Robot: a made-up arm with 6 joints.
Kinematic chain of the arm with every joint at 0, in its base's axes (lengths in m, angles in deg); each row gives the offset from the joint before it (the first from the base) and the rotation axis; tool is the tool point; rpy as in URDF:
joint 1: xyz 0 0.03 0.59 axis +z
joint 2: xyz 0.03 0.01 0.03 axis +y
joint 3: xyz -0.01 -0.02 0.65 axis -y
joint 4: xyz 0.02 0 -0.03 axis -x
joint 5: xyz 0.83 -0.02 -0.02 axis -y
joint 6: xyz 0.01 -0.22 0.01 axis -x
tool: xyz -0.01 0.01 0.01 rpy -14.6 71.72 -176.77
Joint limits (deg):
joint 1: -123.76..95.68
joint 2: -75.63..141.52
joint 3: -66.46..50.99
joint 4: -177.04..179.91
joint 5: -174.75..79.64
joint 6: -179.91..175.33
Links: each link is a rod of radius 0.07 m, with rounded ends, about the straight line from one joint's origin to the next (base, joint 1, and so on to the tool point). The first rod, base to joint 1, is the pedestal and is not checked.
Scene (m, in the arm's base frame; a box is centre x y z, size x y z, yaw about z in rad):
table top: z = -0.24
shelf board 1: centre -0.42 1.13 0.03 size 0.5 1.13 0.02 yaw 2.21
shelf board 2: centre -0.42 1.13 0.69 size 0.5 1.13 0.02 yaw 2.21
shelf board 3: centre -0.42 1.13 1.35 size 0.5 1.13 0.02 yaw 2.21
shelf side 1: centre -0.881 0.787 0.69 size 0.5 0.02 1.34 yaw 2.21
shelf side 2: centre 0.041 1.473 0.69 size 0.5 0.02 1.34 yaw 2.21
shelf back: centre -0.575 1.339 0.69 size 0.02 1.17 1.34 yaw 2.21
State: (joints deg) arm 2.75 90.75 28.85 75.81 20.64 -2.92
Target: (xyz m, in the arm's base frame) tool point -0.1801 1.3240 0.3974
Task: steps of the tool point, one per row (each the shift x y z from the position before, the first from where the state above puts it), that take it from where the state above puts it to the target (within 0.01 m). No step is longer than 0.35 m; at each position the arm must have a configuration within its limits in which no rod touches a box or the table.
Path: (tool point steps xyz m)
1: -0.0519 0.2999 0.0832
2: -0.1348 0.2678 0.0807
3: -0.2025 0.2124 0.0765
4: -0.2485 0.1388 0.0706
5: -0.2685 0.0562 0.0631
6: -0.2607 -0.0268 0.0542
7: -0.0675 0.1398 -0.0010
8: -0.0888 0.1192 -0.0001
9: -0.1062 0.0941 0.0012

